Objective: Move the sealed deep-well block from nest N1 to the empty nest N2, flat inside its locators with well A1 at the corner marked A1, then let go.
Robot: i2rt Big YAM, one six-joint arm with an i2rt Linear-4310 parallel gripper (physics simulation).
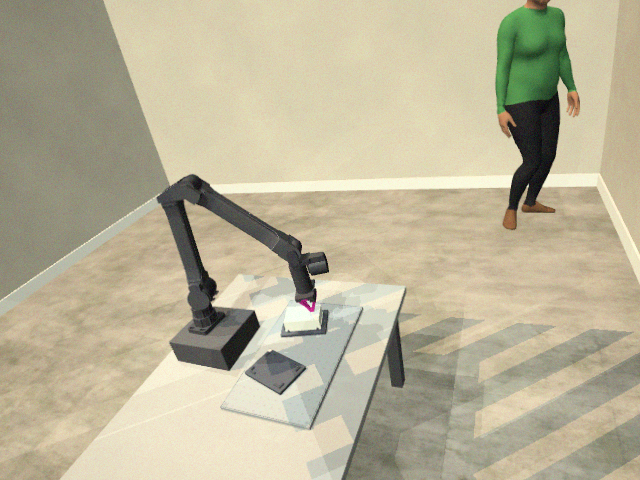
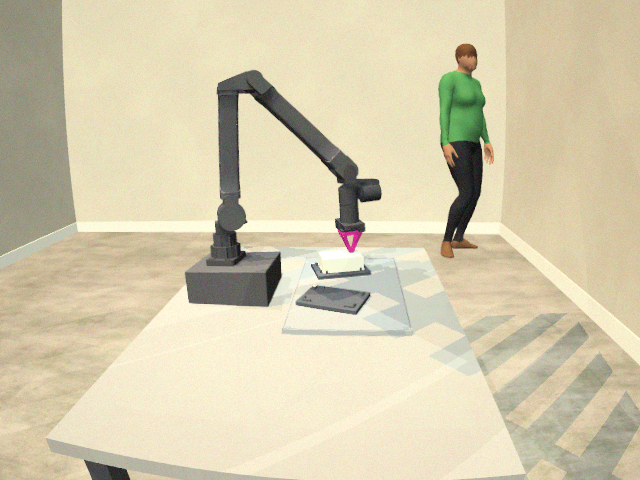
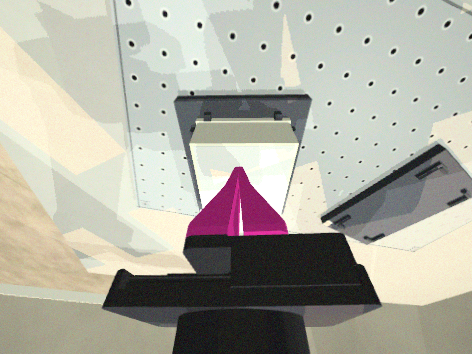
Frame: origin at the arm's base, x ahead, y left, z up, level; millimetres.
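Seen in the pictures: gripper, fingertip midpoint: [image 1: 312,311] [image 2: 351,252] [image 3: 239,172]; arm's base, origin of the base link: [image 1: 207,323] [image 2: 226,260].
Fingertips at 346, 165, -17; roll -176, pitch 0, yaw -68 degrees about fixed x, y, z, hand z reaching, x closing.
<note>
Pixels of each thing's top centre, then the offset from my fingertips to it, as dx, dy, dz. Level surfaces: height alone.
- sealed deep-well block, middle of its top: [image 3: 242,198] [image 2: 340,254] [image 1: 302,313] -33, -15, -2
- dark nest N1, middle of its top: [image 3: 242,177] [image 2: 340,264] [image 1: 304,320] -33, -15, -34
- perforated board, middle of its top: [image 3: 353,170] [image 2: 349,286] [image 1: 298,351] +3, -147, -55
- table, its level: dz -69
The sealed deep-well block [image 1: 301,322] [image 2: 338,262] [image 3: 270,155], a cream box with a pale top, sits in the dark nest N1 [image 2: 343,274] [image 3: 245,105] at the far end of the perforated board. It looks level there. The other dark nest, N2 [image 1: 275,370] [image 2: 333,298] [image 3: 400,200], is empty and stands turned at an angle, with small locators at its corners. My gripper [image 1: 311,310] [image 2: 352,251] [image 3: 239,172] has magenta fingers, shut and empty, pointing down at the block's top. Whether the tips touch it is unclear. No A1 mark is readable.
The perforated board [image 1: 323,356] [image 2: 382,294] [image 3: 225,50] carries both nests on the table [image 1: 155,428] [image 2: 284,403]. The arm's dark base block [image 1: 214,343] [image 2: 232,279] stands left of the board. A person in green [image 1: 532,62] [image 2: 461,108] stands beyond the table.
</note>
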